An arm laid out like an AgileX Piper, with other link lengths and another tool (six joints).
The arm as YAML. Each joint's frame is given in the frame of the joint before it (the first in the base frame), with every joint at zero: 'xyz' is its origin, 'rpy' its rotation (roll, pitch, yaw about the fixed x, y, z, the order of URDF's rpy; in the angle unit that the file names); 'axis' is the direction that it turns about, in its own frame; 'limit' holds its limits. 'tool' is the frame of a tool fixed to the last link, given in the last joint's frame.
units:
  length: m
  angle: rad
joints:
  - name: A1
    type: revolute
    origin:
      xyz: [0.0, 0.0, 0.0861]
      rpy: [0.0, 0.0, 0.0]
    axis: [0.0, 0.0, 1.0]
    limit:
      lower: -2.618
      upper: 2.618
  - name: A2
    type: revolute
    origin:
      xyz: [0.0, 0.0, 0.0]
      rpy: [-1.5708, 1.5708, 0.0]
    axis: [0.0, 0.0, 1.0]
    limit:
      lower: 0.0
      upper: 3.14
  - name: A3
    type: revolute
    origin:
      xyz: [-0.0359, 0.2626, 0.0]
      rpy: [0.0, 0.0, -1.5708]
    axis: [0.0, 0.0, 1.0]
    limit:
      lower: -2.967
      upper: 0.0
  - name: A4
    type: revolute
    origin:
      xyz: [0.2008, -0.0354, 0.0]
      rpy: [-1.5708, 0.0, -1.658]
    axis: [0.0, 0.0, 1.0]
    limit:
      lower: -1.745
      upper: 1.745
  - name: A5
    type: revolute
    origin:
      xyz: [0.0, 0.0, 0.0]
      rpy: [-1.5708, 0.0, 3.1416]
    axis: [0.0, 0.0, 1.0]
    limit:
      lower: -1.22
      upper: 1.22
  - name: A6
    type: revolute
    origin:
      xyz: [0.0, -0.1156, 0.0]
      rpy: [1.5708, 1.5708, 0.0]
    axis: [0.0, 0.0, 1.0]
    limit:
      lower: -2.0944
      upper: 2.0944
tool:
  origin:
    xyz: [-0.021, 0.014, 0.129]
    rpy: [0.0, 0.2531, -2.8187]
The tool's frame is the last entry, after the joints.
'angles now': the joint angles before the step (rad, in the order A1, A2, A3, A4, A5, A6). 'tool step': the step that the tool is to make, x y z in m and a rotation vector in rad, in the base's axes. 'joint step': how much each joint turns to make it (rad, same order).
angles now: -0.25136 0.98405 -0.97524 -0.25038 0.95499 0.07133
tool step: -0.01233 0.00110 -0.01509 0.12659 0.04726 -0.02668
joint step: -0.22681 0.02316 0.00002 0.25039 0.04204 -0.24067
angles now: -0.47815 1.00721 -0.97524 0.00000 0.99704 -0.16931
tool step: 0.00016 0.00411 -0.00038 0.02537 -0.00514 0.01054
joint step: -0.03068 0.00001 0.00000 0.05237 0.00853 -0.04700
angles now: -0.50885 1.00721 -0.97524 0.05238 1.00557 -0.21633
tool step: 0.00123 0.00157 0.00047 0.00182 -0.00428 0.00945
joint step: 0.00001 -0.00001 0.00002 0.01015 -0.00233 -0.01111
